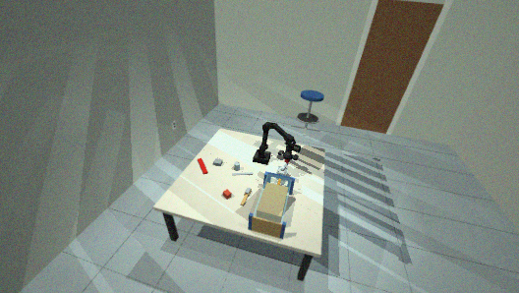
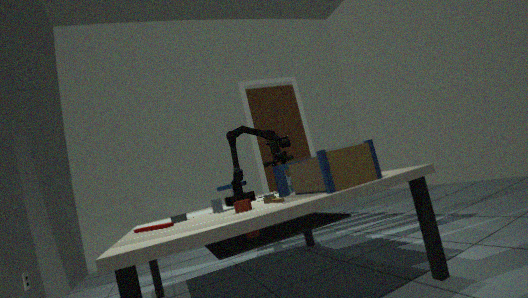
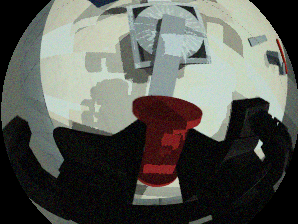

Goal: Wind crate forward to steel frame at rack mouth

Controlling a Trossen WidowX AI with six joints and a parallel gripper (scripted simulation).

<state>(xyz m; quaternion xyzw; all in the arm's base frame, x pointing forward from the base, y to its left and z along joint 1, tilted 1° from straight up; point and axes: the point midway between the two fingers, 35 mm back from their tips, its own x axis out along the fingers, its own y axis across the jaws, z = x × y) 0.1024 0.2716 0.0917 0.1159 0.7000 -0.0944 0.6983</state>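
Right now the winch handle is 3 cm ahead of my gripper tip, 1 cm to the right of it and 1 cm below it. From my gripper tip the other things lie so: winch: 8 cm below, 8 cm ahead, 4 cm to the right; then red knob: 2 cm above; then blue frame: 25 cm ahead, 4 cm to the right, 1 cm below.
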